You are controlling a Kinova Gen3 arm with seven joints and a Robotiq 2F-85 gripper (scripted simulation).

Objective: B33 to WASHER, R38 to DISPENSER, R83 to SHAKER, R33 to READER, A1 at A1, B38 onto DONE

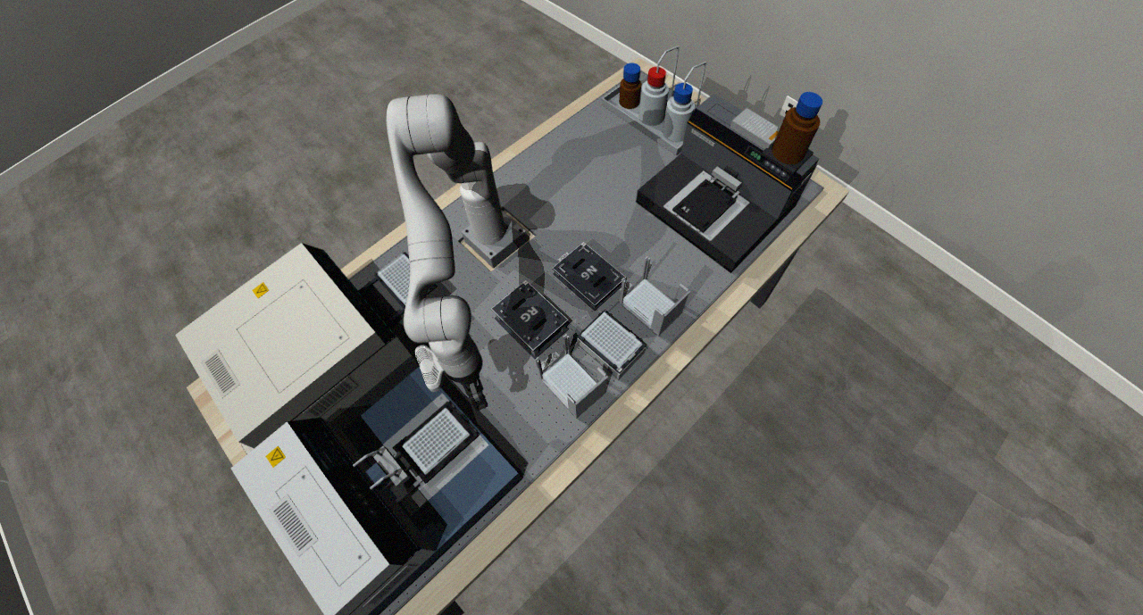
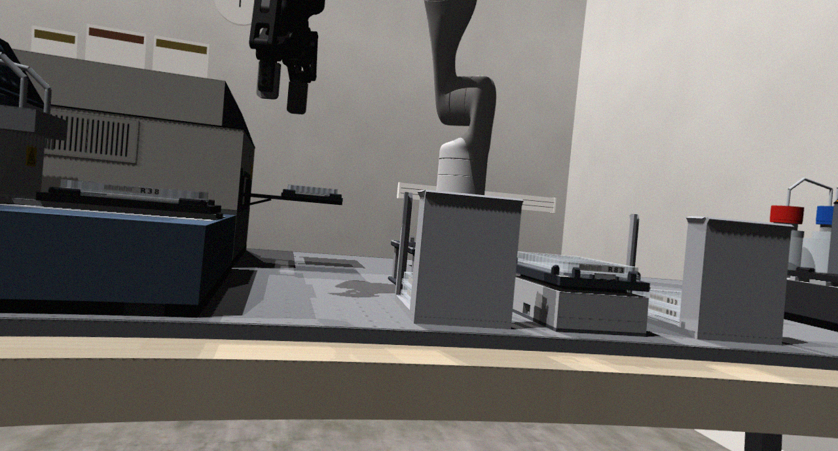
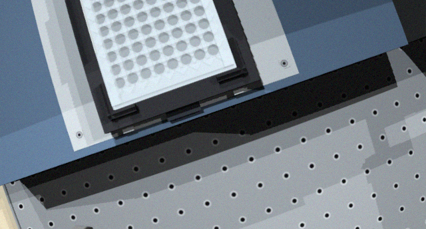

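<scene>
Now: the plate R38 10 mm behind my hand, 140 mm to the right of it and 120 mm below it. The rest, counted from my hand: washer manifold (10 mm behind, 240 mm to the right, 60 mm below); then RG nest (100 mm behind, 240 mm to the left, 160 mm below); then plate B38 (100 mm ahead, 190 mm to the left, 190 mm below).
</scene>
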